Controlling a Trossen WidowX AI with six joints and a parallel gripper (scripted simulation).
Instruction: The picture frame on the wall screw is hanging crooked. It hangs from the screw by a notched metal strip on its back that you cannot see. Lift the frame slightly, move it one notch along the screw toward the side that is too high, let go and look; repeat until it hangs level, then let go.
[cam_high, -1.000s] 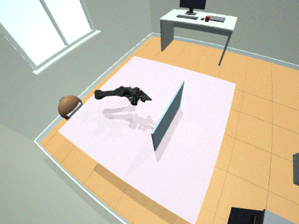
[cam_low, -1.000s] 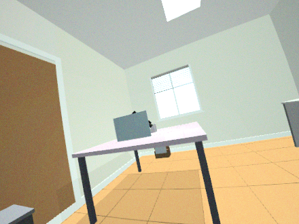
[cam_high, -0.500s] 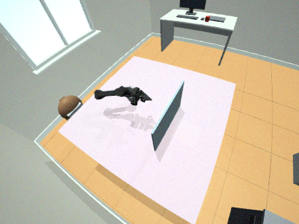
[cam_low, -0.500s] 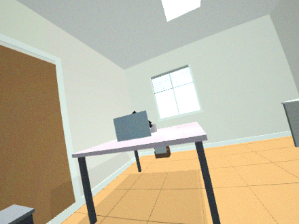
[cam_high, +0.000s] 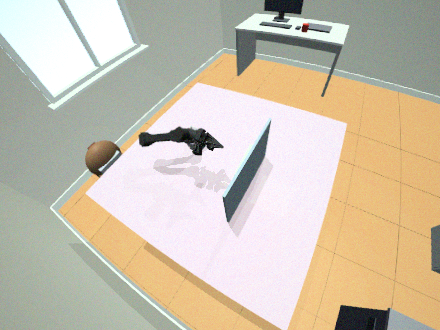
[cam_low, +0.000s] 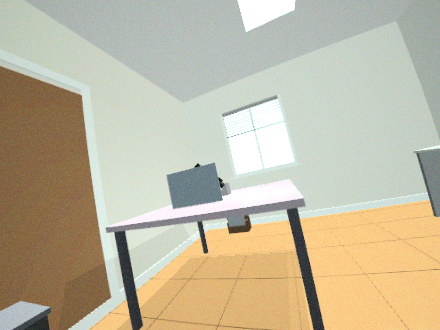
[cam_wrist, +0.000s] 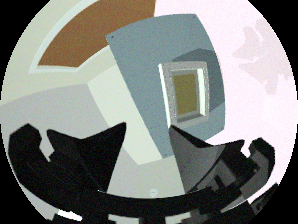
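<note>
Now: the picture frame 13 cm ahead of my gripper tip, 11 cm below it and 1 cm to the left of it. Round my gripper tip: grey-blue wall panel 14 cm ahead, 12 cm below, 1 cm to the right.
</note>
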